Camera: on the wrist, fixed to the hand. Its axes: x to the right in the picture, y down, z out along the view.
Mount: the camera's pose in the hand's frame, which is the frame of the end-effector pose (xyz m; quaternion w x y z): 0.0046 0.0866 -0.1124 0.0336 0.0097 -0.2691 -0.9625
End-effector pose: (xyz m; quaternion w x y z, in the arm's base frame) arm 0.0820 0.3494 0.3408 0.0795 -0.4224 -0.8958 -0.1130
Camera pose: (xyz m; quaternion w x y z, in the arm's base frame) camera 0.1515 0.3760 0.4617 0.3431 -0.8184 0.4591 -0.0420
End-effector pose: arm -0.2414 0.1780 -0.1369 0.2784 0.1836 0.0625 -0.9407
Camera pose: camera -0.1627 0.1279 -0.2439 0.8810 0.3044 -0.0948 0.3496
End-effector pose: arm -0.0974 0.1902 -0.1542 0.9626 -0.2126 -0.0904 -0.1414
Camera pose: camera -0.0534 0.2156 -0.2868 0.1260 -0.0512 0.4681 0.8732
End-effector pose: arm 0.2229 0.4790 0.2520 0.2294 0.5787 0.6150 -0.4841
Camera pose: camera 0.3340 0.5660 0.2674 0.2983 0.7005 -0.5112 0.3987
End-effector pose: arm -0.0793 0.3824 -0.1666 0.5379 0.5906 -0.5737 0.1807
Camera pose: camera -0.1082 0.4954 -0.0857 0.0319 0.6259 0.4062 -0.6650
